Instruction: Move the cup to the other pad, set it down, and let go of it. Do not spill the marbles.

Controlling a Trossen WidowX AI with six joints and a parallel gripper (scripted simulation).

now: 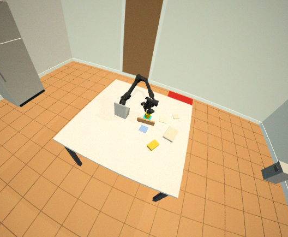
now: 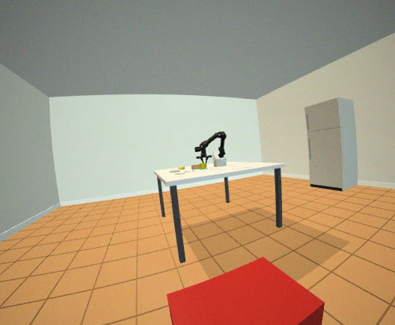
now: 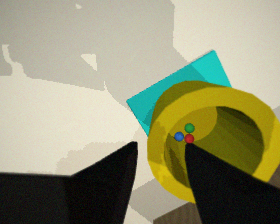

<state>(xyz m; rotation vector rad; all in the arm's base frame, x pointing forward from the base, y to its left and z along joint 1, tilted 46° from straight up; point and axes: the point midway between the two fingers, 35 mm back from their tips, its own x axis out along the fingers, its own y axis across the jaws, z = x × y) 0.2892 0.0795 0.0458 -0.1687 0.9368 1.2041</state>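
Now: gripper tip 2 cm short of the yellow cup, 1 cm to the left of it and 3 cm above it. From my gripper tip the other things lie so: wooden bar (3 cm ahead, 11 cm to the right, 4 cm below); then cyan pad (3 cm ahead, 1 cm to the right, 7 cm below); then light blue pad (4 cm ahead, 20 cm to the right, 7 cm below).
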